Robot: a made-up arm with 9 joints.
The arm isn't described. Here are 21 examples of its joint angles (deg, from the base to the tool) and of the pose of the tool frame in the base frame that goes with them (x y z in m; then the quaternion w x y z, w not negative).
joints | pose
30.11 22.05 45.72 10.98 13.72 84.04 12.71 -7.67 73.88 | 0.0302 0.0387 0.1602 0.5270 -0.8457 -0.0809 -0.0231
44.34 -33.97 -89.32 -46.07 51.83 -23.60 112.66 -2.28 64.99 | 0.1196 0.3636 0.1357 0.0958 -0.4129 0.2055 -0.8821
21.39 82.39 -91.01 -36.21 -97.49 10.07 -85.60 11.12 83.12 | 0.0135 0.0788 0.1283 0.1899 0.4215 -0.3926 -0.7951
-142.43 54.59 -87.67 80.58 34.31 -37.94 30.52 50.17 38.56 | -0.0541 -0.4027 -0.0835 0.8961 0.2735 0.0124 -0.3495
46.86 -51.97 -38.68 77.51 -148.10 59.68 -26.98 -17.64 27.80 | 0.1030 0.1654 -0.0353 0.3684 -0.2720 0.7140 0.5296
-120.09 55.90 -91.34 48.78 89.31 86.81 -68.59 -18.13 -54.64 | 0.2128 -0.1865 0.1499 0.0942 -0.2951 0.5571 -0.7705
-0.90 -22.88 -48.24 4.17 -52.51 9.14 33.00 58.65 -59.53 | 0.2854 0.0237 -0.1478 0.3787 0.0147 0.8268 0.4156
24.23 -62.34 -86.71 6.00 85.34 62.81 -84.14 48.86 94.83 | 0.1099 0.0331 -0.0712 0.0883 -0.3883 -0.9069 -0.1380
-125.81 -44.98 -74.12 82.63 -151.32 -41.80 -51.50 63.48 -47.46 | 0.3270 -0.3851 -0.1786 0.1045 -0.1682 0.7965 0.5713
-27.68 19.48 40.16 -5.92 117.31 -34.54 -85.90 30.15 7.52 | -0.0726 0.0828 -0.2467 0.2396 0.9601 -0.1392 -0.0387
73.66 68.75 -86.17 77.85 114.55 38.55 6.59 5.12 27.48 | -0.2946 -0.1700 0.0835 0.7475 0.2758 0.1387 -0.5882
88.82 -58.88 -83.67 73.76 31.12 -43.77 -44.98 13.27 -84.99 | -0.1024 0.3775 -0.0617 0.2740 -0.3531 0.5521 0.7039
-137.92 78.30 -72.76 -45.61 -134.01 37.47 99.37 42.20 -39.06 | -0.0782 -0.1931 -0.0350 0.4097 0.6239 0.6568 0.1073
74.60 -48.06 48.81 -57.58 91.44 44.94 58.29 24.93 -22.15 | -0.3089 0.0569 -0.0270 0.7728 -0.3608 -0.2274 -0.4700
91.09 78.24 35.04 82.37 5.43 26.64 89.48 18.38 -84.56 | 0.0073 0.0211 0.2429 0.1729 0.1191 0.2931 -0.9328
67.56 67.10 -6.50 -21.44 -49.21 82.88 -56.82 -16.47 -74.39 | 0.0567 -0.1846 0.1314 0.8493 0.1510 0.1995 0.4649
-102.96 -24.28 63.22 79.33 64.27 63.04 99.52 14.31 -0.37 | -0.0859 -0.2003 -0.0501 0.2270 0.4515 0.4226 -0.7523
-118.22 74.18 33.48 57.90 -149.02 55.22 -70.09 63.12 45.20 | 0.0581 -0.3088 -0.0980 0.2399 0.6170 0.6583 0.3583
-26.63 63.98 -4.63 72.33 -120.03 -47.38 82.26 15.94 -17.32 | 0.3493 0.0424 -0.1404 0.1754 0.8154 -0.5464 0.0759
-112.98 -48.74 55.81 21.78 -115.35 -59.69 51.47 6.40 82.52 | 0.1682 -0.3276 0.3081 0.7878 -0.5849 0.1232 0.1489
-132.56 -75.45 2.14 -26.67 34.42 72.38 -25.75 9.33 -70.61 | -0.0291 -0.5675 -0.1394 0.0167 -0.0737 0.9847 0.1569
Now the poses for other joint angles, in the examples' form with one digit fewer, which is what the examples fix.
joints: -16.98 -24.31 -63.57 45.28 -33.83 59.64 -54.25 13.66 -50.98
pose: 0.390 -0.068 -0.061 0.872 0.293 0.352 0.174
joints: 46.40 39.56 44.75 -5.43 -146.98 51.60 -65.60 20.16 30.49
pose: 0.028 0.022 0.077 0.461 -0.546 0.528 0.459
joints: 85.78 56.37 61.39 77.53 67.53 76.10 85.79 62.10 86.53
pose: 0.102 -0.012 0.019 0.076 -0.718 -0.117 -0.682
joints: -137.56 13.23 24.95 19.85 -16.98 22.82 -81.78 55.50 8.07
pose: -0.219 -0.199 -0.160 0.374 0.829 -0.110 -0.401
